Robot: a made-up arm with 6 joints. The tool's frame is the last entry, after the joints.
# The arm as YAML. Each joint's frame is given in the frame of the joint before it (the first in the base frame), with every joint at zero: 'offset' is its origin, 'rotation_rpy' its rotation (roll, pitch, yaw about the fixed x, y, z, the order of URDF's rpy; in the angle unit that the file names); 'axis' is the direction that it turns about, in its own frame. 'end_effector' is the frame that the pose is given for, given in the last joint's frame.
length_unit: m
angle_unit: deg
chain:
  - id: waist
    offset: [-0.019, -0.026, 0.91]
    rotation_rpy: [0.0, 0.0, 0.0]
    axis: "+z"
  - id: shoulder
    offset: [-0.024, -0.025, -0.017]
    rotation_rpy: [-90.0, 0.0, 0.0]
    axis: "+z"
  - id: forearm
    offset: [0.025, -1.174, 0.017]
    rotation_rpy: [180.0, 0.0, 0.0]
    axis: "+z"
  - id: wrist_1
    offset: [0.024, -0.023, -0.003]
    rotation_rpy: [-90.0, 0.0, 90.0]
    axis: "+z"
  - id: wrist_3
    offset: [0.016, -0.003, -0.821]
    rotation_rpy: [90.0, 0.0, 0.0]
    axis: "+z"
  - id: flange
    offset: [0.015, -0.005, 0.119]
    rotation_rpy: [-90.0, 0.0, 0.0]
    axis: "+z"
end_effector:
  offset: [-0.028, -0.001, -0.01]
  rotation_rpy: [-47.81, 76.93, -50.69]
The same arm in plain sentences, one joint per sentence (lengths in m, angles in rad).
The arm has six revolute joints in a row. What follows holds with every joint at zero, and every direction is one of the base frame's.
Joint 1 lies 0.0190 m along -x and 0.0260 m along -y and 0.9100 m along +z from the base frame's origin and turns about +z.
Joint 2 lies 0.0240 m along -x and 0.0250 m along -y and 0.0170 m along -z from joint 1 and turns about +y.
Joint 3 lies 0.0250 m along +x and 0.0170 m along +y and 1.1740 m along +z from joint 2 and turns about -y.
Joint 4 lies 0.0240 m along +x and 0.0030 m along +y and 0.0230 m along -z from joint 3 and turns about -x.
Joint 5 lies 0.8210 m along +x and 0.0030 m along -y and 0.0160 m along +z from joint 4 and turns about -y.
Joint 6 lies 0.0050 m along +x and 0.1190 m along -y and 0.0150 m along +z from joint 5 and turns about -x.
The tool frame, which is the frame that the pose is given for, lies 0.0100 m along +x and 0.0010 m along -y and 0.0280 m along -z from joint 6; its axes are the base frame's turned by roll 0.0631, pitch -0.1438 and yaw -0.1777 rad (as in URDF: about the fixed x, then y, then z).

